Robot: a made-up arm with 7 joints.
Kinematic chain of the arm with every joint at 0, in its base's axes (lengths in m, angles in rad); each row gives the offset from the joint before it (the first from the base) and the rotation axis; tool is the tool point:
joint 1: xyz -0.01 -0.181 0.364 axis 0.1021 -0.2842 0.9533
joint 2: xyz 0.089 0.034 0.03 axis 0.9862 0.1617 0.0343
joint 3: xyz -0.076 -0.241 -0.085 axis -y
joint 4: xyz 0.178 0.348 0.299 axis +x
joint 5: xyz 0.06 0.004 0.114 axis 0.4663 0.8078 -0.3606
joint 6: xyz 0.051 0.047 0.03 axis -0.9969 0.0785 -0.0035
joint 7: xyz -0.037 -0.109 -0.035 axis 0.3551 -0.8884 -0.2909
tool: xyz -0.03 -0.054 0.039
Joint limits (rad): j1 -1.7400..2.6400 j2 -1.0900..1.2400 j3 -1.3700..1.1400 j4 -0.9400..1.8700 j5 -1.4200..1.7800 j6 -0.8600..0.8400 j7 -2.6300..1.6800
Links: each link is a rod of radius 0.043 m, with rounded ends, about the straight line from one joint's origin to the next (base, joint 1, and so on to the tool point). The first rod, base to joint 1, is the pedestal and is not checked.
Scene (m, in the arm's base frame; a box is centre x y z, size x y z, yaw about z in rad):
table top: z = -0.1
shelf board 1: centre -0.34 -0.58 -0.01 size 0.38 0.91 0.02 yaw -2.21
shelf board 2: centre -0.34 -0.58 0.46 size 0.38 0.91 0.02 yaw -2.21
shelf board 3: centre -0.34 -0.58 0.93 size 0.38 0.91 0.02 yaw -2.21
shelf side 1: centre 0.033 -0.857 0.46 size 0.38 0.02 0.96 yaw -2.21
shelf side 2: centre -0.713 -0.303 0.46 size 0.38 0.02 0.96 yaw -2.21
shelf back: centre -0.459 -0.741 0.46 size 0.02 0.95 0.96 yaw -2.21
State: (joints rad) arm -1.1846 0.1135 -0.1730 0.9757 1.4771 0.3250 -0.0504
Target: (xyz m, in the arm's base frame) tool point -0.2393 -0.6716 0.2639
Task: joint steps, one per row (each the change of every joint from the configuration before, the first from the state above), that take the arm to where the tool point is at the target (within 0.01 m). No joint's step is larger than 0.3 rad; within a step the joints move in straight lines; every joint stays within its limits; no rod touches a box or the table.
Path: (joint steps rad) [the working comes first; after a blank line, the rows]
Joints at the target: -1.7400 -0.4185 -1.1295 0.5031 0.9772 0.8400 -0.2099
Straight joint move there: touches shelf side 1.

1: -0.2777 -0.2877 -0.2051 0.2514 -0.0284 -0.2163 0.1158
2: -0.2777 -0.2878 -0.2050 0.2514 -0.0285 -0.2162 0.1159
3: 0.0000 -0.0477 -0.0647 -0.2452 0.0310 -0.0063 -0.0970
4: 0.0000 -0.0478 -0.0646 -0.2452 0.0309 -0.0062 -0.0971
5: 0.0000 -0.0478 -0.0647 -0.2452 0.0309 -0.0063 -0.0970
6: 0.0000 -0.0477 -0.0646 -0.2452 0.0309 -0.0063 -0.0971
7: 0.0000 0.0586 -0.0720 0.0014 -0.1417 0.2432 -0.0007
8: 0.0000 0.0586 -0.0719 0.0013 -0.1417 0.2431 -0.0008
9: 0.0000 0.0586 -0.0719 0.0014 -0.1416 0.2432 -0.0007
10: 0.0000 0.0587 -0.0720 0.0013 -0.1417 0.2431 -0.0008

